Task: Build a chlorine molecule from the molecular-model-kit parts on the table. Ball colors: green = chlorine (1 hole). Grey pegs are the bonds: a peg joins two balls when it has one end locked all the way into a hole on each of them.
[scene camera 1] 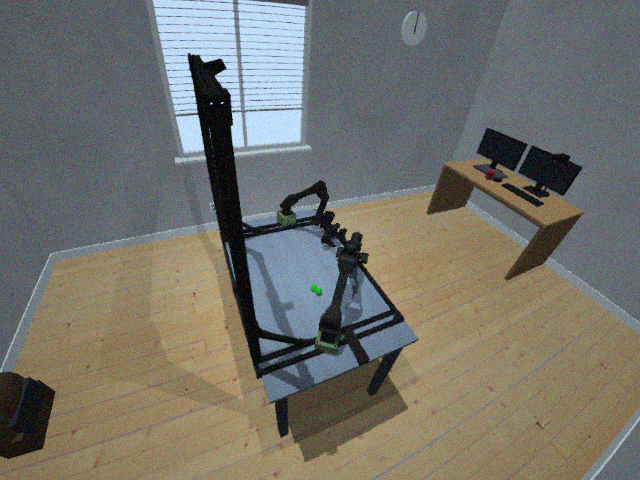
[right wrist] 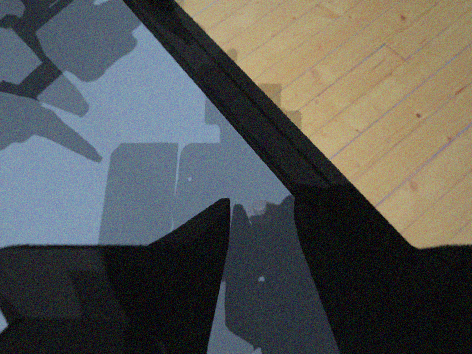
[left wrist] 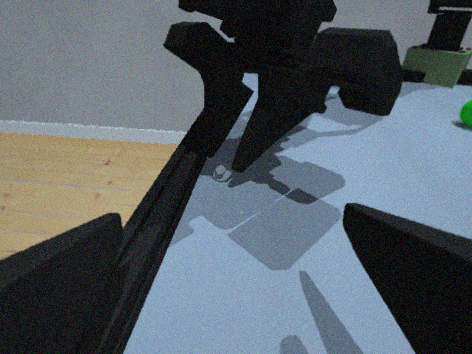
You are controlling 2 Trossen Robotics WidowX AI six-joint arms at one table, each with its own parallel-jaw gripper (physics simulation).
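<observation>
Two green balls (scene camera 1: 313, 288) (scene camera 1: 318, 291) lie side by side near the table's middle; a green ball also shows at the right edge of the left wrist view (left wrist: 467, 114). A small pale grey, round-ended part (left wrist: 222, 173) (right wrist: 258, 207), which looks like the peg, is in shadow near the table's edge bar. My right gripper (left wrist: 220, 163) (right wrist: 261, 206) is partly open and empty, with its fingertips close around or just above this part. My left gripper (left wrist: 234, 218) is wide open and empty, a little back from it. The balls' holes are too small to see.
A black frame bar (left wrist: 165, 235) (right wrist: 240, 100) runs along the table edge beside the grippers. The two black arms reach close together near this edge. A tall black post (scene camera 1: 222, 180) stands at the table's opposite side.
</observation>
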